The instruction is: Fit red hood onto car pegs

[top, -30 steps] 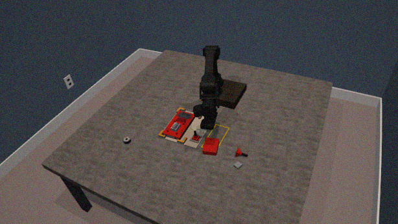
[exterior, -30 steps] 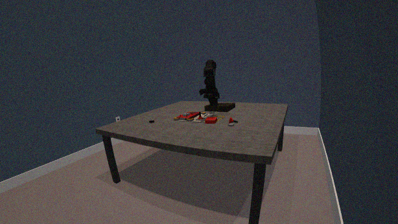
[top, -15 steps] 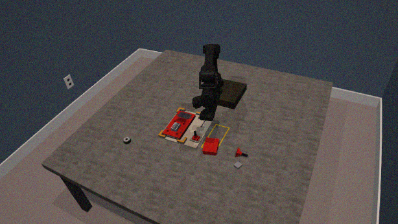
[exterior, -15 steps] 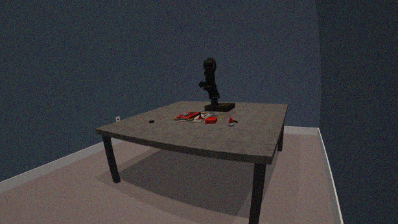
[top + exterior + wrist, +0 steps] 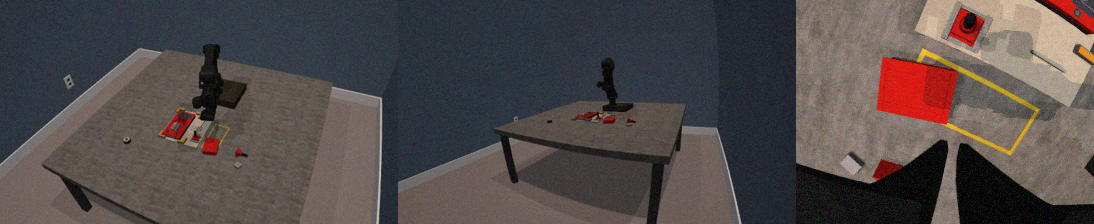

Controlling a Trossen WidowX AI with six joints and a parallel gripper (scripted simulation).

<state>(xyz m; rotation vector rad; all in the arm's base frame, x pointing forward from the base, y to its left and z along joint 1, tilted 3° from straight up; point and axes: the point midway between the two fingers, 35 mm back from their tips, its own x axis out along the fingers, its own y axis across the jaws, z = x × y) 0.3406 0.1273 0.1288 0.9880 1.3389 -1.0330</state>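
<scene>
Now: the red hood 4 cm ahead of my gripper tip, 1 cm to the left of it and 14 cm below it. From my gripper tip the other things lie so: grey ring: 18 cm ahead, 43 cm to the right, 15 cm below.
</scene>
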